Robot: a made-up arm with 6 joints.
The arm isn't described. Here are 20 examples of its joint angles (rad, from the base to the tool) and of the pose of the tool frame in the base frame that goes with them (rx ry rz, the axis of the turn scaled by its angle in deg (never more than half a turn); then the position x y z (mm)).
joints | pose
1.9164 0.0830 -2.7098 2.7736 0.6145 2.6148 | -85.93 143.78 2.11 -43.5 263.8 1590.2
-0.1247 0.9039 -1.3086 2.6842 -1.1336 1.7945 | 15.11 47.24 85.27 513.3 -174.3 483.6
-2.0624 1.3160 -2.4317 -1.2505 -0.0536 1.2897 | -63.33 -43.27 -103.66 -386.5 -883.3 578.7
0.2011 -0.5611 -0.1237 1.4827 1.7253 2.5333 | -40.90 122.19 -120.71 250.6 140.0 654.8
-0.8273 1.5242 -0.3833 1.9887 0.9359 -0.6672 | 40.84 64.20 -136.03 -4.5 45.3 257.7
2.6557 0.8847 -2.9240 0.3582 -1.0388 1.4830 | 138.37 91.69 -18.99 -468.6 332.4 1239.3
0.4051 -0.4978 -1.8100 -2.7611 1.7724 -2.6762 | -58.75 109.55 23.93 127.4 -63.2 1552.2
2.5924 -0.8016 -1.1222 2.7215 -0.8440 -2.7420 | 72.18 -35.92 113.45 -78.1 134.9 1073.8
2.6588 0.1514 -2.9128 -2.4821 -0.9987 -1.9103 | 82.51 80.66 68.21 -229.5 36.2 1397.8
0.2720 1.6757 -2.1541 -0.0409 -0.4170 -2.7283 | -71.46 -25.37 157.77 847.6 161.5 224.3
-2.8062 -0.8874 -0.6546 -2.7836 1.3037 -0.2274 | -11.87 156.44 -20.88 -274.4 -68.4 1130.0
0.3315 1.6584 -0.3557 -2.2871 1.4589 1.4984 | -49.29 25.86 96.23 -3.1 -164.6 218.3
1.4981 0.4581 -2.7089 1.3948 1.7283 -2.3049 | -64.36 57.46 -85.77 -41.0 580.0 1350.5
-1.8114 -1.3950 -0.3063 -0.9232 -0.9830 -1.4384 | -132.69 31.31 57.26 78.4 -46.8 1024.6
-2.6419 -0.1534 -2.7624 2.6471 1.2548 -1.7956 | -97.15 -83.84 54.60 84.7 -23.8 1630.6
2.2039 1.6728 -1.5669 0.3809 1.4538 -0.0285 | -79.22 60.55 80.04 -169.7 251.0 14.0
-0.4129 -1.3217 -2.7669 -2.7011 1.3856 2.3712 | 4.45 52.37 24.68 -864.4 280.4 935.0
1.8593 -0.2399 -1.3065 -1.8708 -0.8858 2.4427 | 87.54 12.48 96.37 -181.1 323.8 1098.2
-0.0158 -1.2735 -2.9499 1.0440 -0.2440 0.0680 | -64.87 92.01 -30.85 -854.8 -135.4 913.7
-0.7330 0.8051 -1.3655 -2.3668 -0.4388 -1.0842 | -28.95 -10.92 158.00 538.6 -394.5 479.3
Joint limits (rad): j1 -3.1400..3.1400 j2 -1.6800..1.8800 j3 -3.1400..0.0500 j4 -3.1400..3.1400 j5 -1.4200..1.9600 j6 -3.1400..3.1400
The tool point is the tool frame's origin. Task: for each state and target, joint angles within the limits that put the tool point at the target. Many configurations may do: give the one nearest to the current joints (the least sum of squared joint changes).
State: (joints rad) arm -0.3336 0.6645 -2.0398 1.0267 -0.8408 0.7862
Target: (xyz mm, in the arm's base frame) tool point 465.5 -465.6 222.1
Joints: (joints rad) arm -0.5379 1.3979 -1.4872 1.1608 -0.7749 0.7729
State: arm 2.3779 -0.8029 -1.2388 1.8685 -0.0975 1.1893
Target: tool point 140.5 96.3 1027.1
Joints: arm 1.9419 -1.2973 -0.6369 1.9223 -0.5739 1.2228
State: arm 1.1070 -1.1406 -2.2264 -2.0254 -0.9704 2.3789
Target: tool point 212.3 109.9 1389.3
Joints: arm 0.3255 -0.3383 -2.0825 -2.3335 -0.6030 2.3378
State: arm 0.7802 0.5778 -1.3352 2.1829 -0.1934 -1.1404
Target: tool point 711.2 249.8 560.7
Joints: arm 0.5165 0.7287 -1.5398 2.1167 -0.1058 -1.1402
